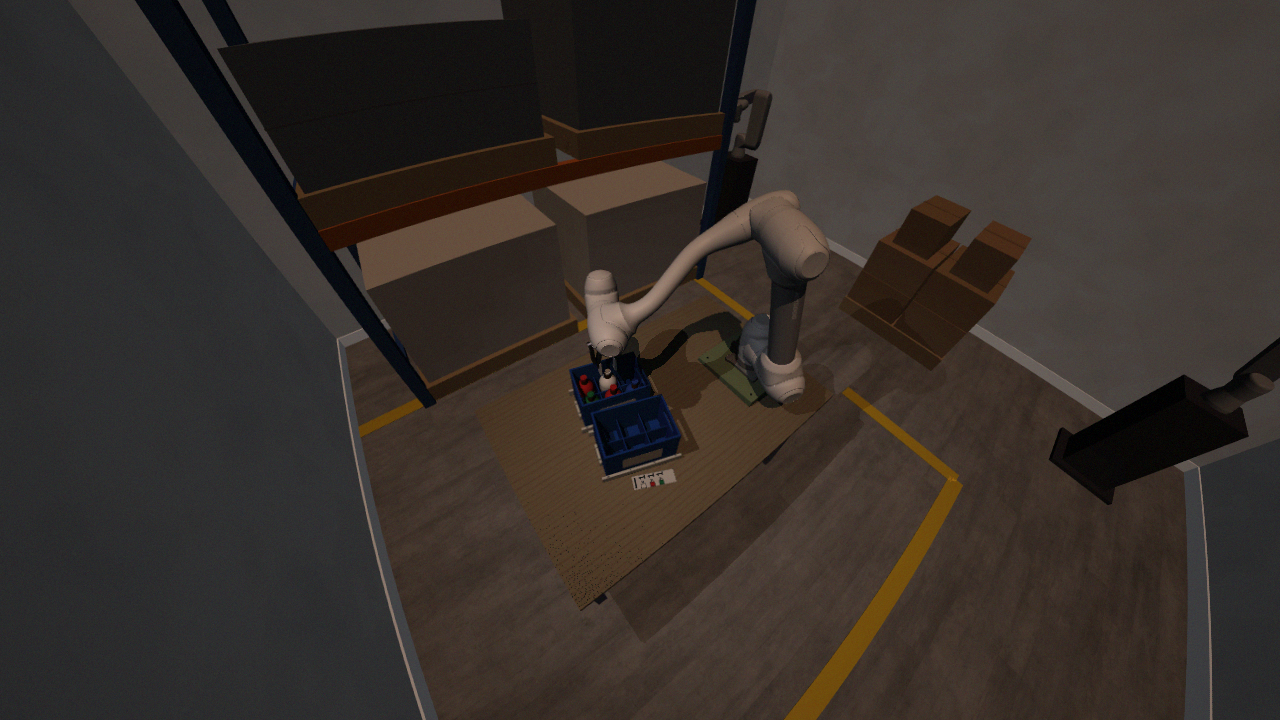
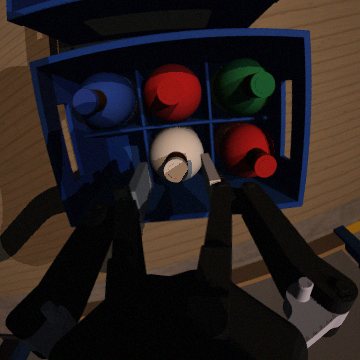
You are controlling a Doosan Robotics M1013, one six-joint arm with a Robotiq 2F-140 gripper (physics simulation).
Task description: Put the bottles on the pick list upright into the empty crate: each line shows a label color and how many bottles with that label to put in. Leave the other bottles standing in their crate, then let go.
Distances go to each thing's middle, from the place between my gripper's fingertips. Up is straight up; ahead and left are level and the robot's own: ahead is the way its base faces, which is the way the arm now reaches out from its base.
My gripper is now 10 cm to the right of the blue bottle (image 2: pixel 105 99), 9 cm above it and 6 cm past it. From my hand the other things lie so: green bottle (image 2: pixel 243 86) (11 cm ahead, 9 cm below, 5 cm to the left).
